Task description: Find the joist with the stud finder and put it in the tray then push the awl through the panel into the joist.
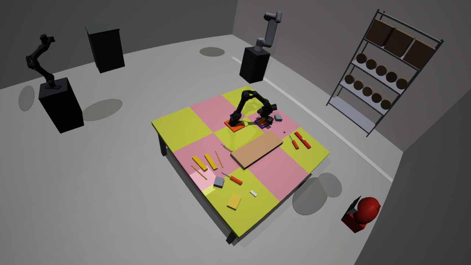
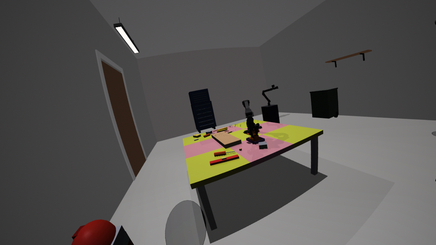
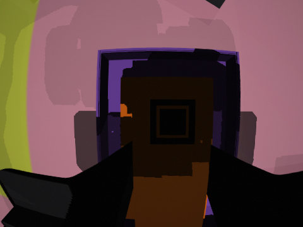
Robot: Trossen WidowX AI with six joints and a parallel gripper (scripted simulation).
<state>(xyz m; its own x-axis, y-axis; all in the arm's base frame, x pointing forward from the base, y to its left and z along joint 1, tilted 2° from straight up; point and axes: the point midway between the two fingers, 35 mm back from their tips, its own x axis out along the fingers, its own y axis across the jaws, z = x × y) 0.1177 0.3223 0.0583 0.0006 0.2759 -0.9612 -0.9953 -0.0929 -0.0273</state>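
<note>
Right now the orange stud finder is 2 cm above my gripper tip and 1 cm to the left of it. The rest, counted from my gripper tip: red level: 39 cm ahead, 21 cm to the left, 2 cm below; small brown cube: 22 cm ahead, 11 cm to the left, 2 cm below; purple tray: 2 cm below, 1 cm to the right.
</note>
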